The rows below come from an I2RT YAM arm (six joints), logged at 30 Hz.
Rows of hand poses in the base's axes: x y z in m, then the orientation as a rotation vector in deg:
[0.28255, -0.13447, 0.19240, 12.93, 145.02, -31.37]
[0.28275, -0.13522, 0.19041, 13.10, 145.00, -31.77]
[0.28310, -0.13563, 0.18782, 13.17, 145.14, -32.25]
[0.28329, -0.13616, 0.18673, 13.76, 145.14, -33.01]
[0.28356, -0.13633, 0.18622, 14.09, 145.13, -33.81]
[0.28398, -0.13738, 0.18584, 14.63, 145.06, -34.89]
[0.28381, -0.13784, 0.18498, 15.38, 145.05, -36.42]
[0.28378, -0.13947, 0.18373, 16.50, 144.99, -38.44]
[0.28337, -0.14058, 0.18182, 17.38, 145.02, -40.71]
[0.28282, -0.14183, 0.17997, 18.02, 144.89, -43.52]
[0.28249, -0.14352, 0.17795, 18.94, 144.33, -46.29]
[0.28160, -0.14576, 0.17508, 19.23, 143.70, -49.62]
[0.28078, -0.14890, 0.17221, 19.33, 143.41, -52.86]
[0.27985, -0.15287, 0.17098, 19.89, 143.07, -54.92]
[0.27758, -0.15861, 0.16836, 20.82, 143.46, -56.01]
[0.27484, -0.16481, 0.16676, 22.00, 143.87, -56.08]
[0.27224, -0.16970, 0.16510, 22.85, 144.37, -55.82]
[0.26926, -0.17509, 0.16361, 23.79, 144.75, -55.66]
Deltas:
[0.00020, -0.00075, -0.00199, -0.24, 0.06, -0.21]
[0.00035, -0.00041, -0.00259, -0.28, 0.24, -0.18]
[0.00019, -0.00053, -0.00109, -0.40, 0.13, -0.60]
[0.00027, -0.00017, -0.00051, -0.48, 0.15, -0.42]
[0.00042, -0.00105, -0.00038, -0.64, 0.15, -0.63]
[-0.00017, -0.00046, -0.00086, -0.88, 0.32, -0.89]
[-0.00003, -0.00163, -0.00125, -1.14, 0.38, -1.26]
[-0.00041, -0.00111, -0.00191, -1.32, 0.59, -1.17]
[-0.00055, -0.00125, -0.00185, -1.74, 0.66, -1.11]
[-0.00033, -0.00169, -0.00202, -1.78, 0.26, -1.24]
[-0.00089, -0.00224, -0.00287, -2.26, 0.50, -0.94]
[-0.00082, -0.00314, -0.00287, -2.11, 0.86, -0.86]
[-0.00093, -0.00397, -0.00123, -1.29, 0.36, -0.87]
[-0.00227, -0.00574, -0.00262, -0.37, 0.61, -1.00]
[-0.00274, -0.00620, -0.00160, 0.30, 0.21, -0.91]
[-0.00260, -0.00489, -0.00166, 0.48, 0.22, -0.61]
[-0.00298, -0.00539, -0.00149, 0.39, 0.15, -0.68]

